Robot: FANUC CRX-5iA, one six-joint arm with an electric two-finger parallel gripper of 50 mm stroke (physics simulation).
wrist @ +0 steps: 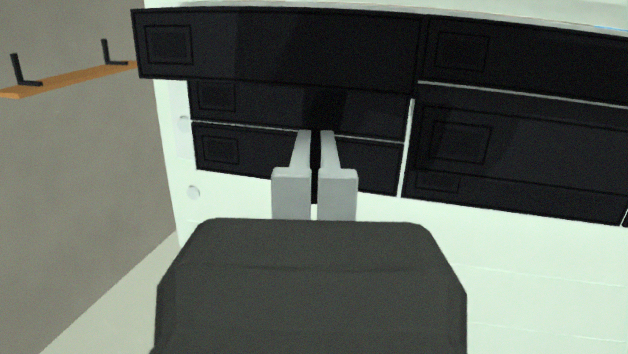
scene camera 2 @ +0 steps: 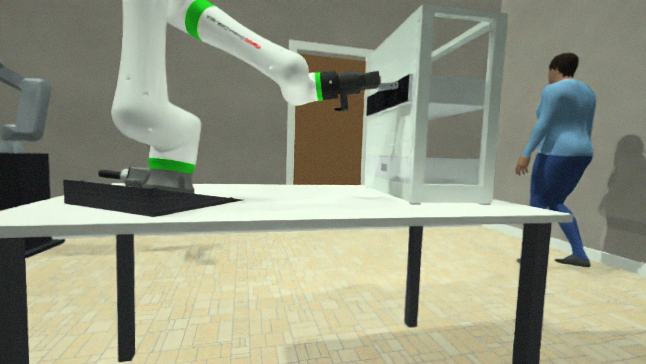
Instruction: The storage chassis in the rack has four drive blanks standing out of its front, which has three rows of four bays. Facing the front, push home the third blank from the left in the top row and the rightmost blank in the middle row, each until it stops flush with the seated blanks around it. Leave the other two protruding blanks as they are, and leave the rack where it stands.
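Frame: origin at the arm's base, x ahead, y left, z up, level; metres.
Seen in the pictures: gripper, between the fingertips: point(wrist: 315, 153) point(scene camera 2: 397, 85).
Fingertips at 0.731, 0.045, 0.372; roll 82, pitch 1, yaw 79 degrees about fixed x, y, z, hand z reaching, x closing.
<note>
Offsets run from my fingertips to a thing's middle, as dx, dy, dz. "spot": to the spot under its first point. Level surfaces: height alone.
The wrist view is upside down. The storage chassis {spot: -0.029, +0.016, -0.054} point(scene camera 2: 387, 101) is in the white rack point(scene camera 2: 420, 135) point(wrist: 525, 300). In the wrist view the rightmost middle-row blank {+0.067, -0.012, -0.021} point(wrist: 270, 107) looks level with the rightmost top-row blank {+0.067, -0.012, +0.007} point(wrist: 265, 155). The third top-row blank from the left point(wrist: 525, 198) is partly hidden, and its visible strip looks level with the blank beside it. The third middle-row blank {+0.033, +0.097, -0.021} point(wrist: 540, 150) and rightmost bottom-row blank {+0.032, -0.013, -0.050} point(wrist: 300, 47) stand out. My gripper point(scene camera 2: 396, 85) point(wrist: 315, 153) is shut and empty. Its tips are near the rightmost middle- and top-row blanks; contact is unclear.
The rack stands on the white table {dz -0.398} point(scene camera 2: 300, 207). A person point(scene camera 2: 567, 120) is at the right beyond the rack. Another robot arm point(scene camera 2: 35, 107) is at the far left. A wooden shelf point(wrist: 70, 80) shows beside the rack in the wrist view.
</note>
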